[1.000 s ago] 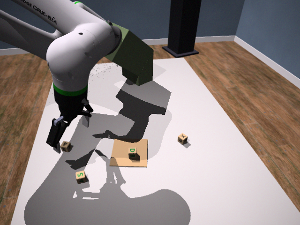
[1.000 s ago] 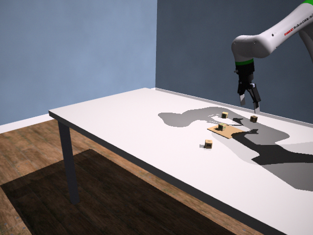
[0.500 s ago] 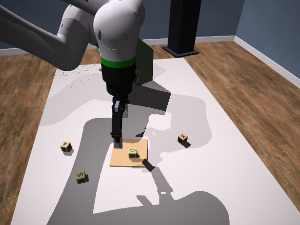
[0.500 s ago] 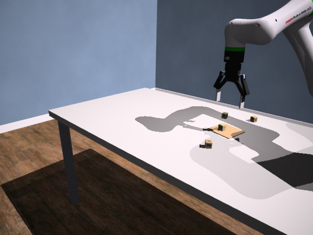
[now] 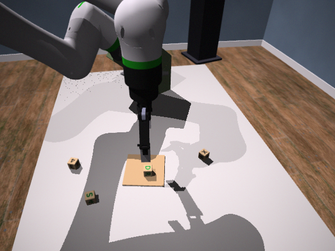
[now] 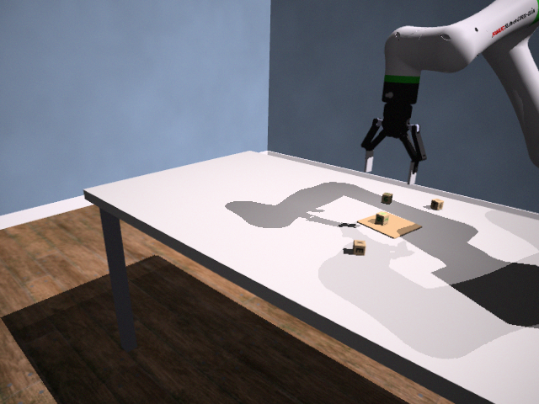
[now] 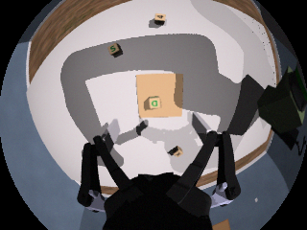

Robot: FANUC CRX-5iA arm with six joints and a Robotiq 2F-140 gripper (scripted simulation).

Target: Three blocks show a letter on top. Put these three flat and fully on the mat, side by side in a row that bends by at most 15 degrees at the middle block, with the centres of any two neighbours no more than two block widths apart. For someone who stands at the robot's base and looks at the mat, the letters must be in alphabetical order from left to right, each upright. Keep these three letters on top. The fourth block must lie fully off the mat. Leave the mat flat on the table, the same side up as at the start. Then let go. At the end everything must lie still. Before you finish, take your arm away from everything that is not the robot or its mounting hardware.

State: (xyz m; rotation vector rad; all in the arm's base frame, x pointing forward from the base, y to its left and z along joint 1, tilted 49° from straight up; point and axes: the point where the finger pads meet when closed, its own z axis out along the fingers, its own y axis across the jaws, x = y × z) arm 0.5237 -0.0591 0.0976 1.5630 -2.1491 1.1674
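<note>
My gripper is now 160 mm above the mat and 20 mm past it.
</note>
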